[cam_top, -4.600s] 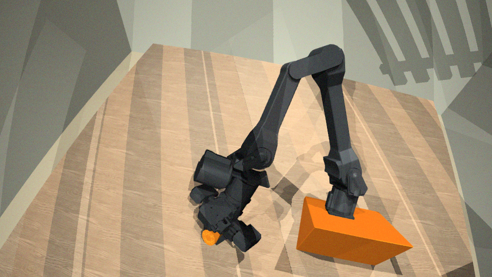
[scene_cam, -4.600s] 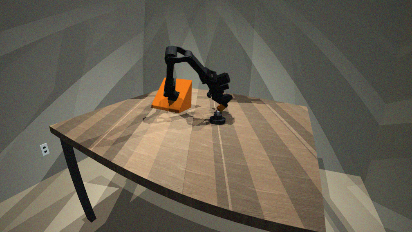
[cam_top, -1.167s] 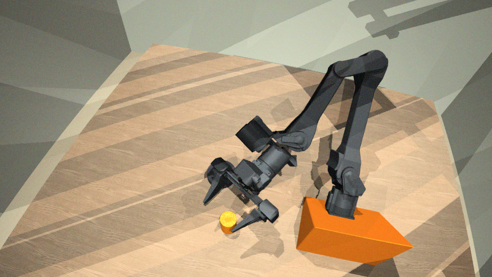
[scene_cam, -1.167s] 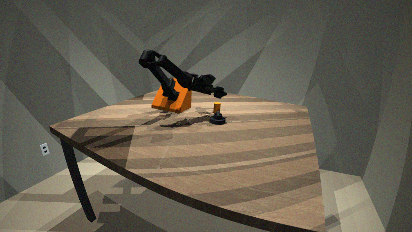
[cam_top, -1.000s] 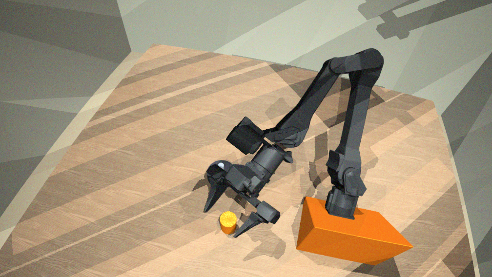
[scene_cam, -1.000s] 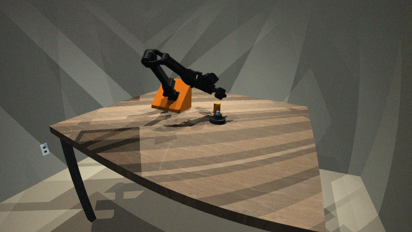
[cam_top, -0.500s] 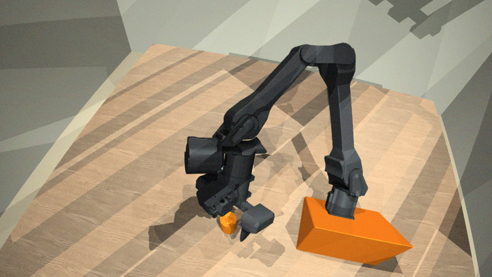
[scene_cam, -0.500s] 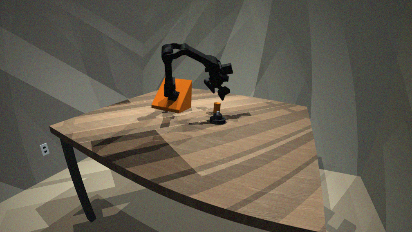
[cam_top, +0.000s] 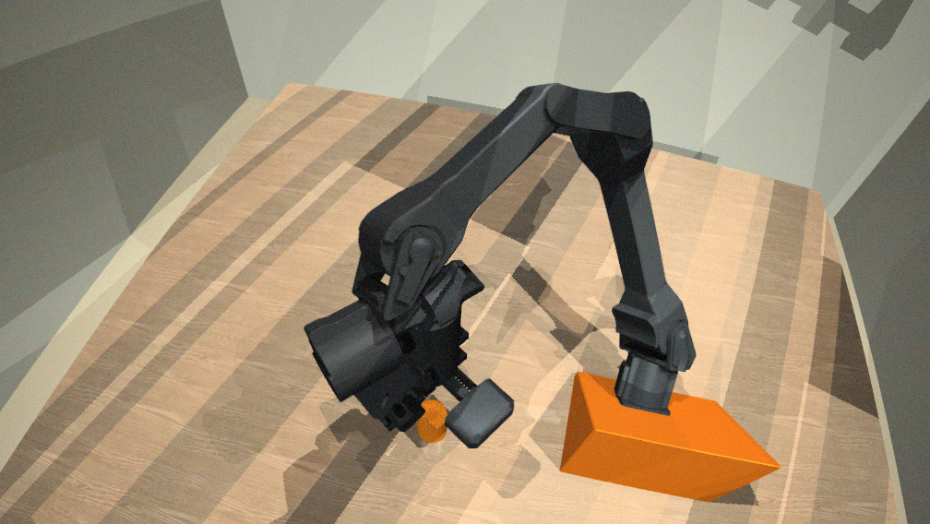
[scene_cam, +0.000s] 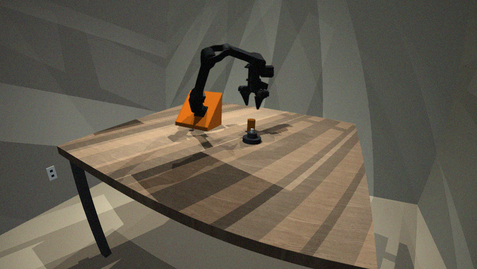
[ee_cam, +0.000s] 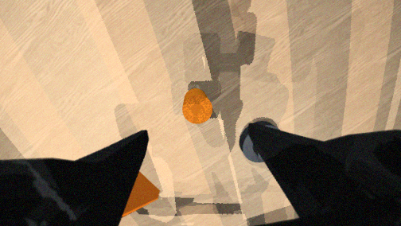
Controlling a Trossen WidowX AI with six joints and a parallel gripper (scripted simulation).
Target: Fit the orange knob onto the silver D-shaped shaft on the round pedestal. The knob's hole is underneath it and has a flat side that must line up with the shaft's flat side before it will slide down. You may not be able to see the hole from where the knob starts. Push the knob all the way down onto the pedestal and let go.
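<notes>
Right now my gripper tip is 8 cm above the orange knob. Also, from my gripper tip: round pedestal (15 cm to the right, 9 cm below, 7 cm ahead).
</notes>
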